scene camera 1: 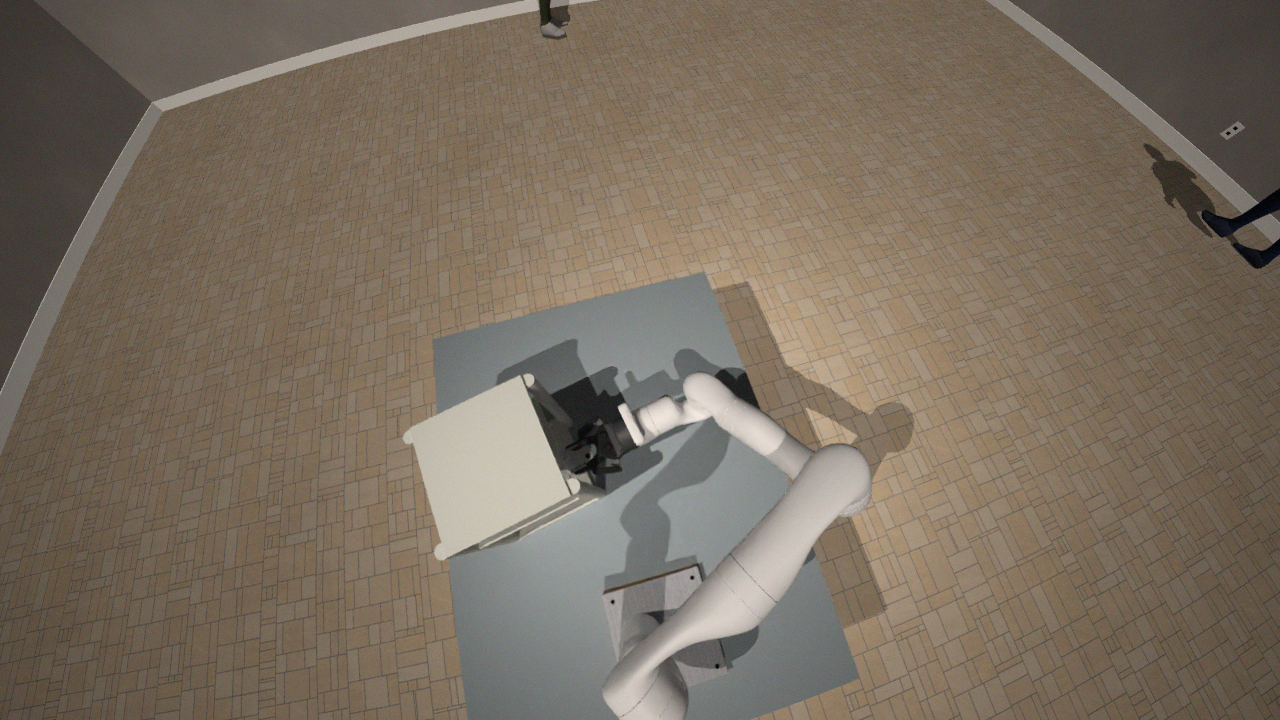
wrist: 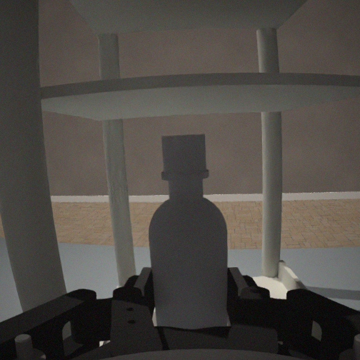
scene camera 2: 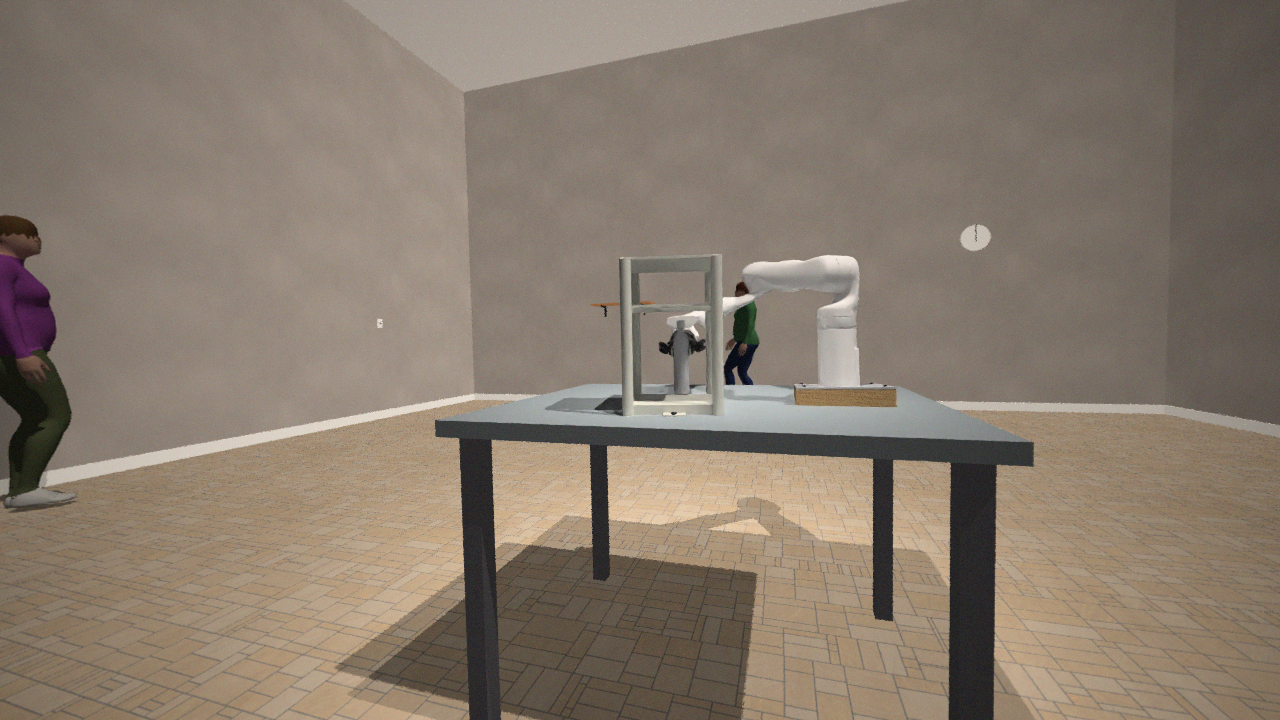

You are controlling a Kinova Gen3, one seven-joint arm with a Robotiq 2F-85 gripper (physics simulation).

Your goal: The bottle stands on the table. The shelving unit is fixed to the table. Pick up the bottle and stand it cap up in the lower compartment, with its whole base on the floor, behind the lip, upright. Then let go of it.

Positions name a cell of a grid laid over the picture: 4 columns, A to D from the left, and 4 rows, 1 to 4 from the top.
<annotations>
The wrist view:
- my gripper: C4
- pale grey bottle: C3
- pale shelving unit: A4
</annotations>
